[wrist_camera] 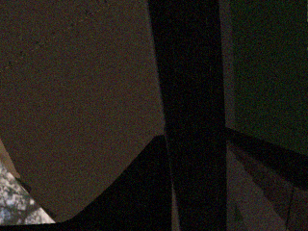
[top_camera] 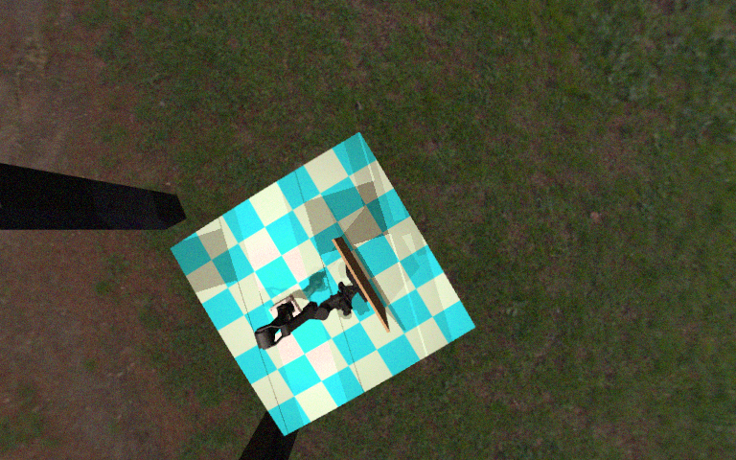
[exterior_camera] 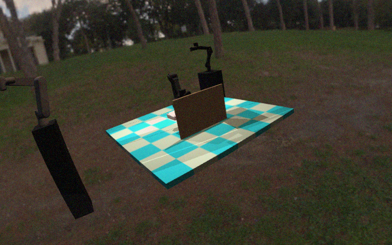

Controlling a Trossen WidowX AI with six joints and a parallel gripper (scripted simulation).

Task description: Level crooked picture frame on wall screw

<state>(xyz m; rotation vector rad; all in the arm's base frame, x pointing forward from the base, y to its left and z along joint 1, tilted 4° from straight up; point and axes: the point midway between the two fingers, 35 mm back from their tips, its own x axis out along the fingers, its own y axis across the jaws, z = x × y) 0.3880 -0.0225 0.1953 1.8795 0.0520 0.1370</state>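
My gripper tip is now 20 mm to the right of the picture frame and 50 mm above it. Round my gripper tip: wall panel (10 mm ahead, 20 mm to the left, 60 mm below).
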